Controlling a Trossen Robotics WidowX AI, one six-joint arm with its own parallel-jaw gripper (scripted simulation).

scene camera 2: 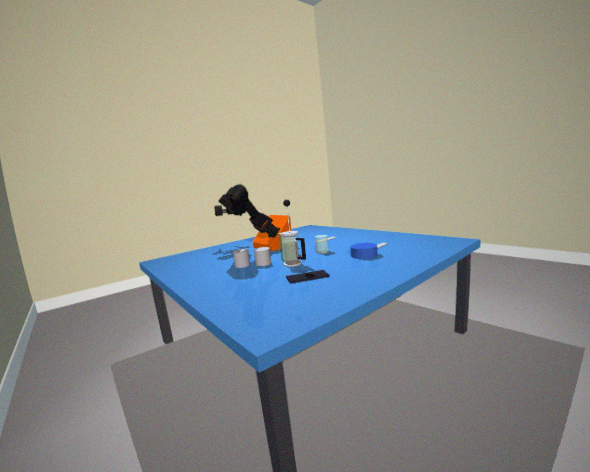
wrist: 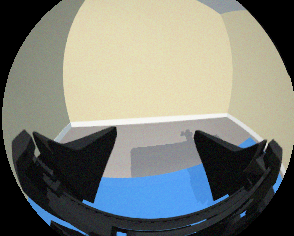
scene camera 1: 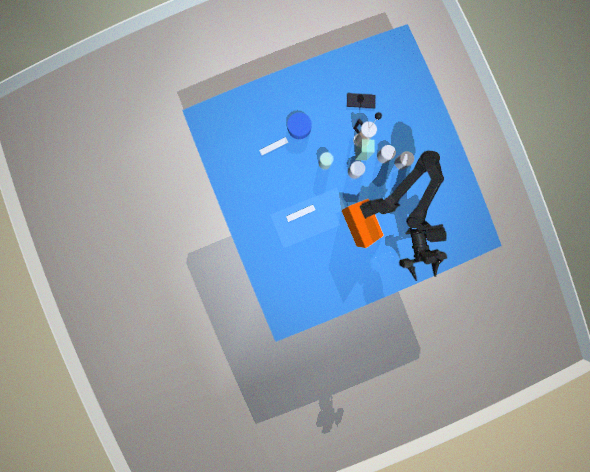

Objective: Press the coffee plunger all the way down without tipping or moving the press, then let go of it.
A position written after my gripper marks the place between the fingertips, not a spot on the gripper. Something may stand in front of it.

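Observation:
In scene camera 1 I can see my gripper (scene camera 1: 425,278), open and holding nothing. Scene camera 2 gives me a coffee press (scene camera 2: 290,239). As for the wrist view, my gripper (wrist: 157,133) is visible there, while the coffee press is out of frame in the wrist view.

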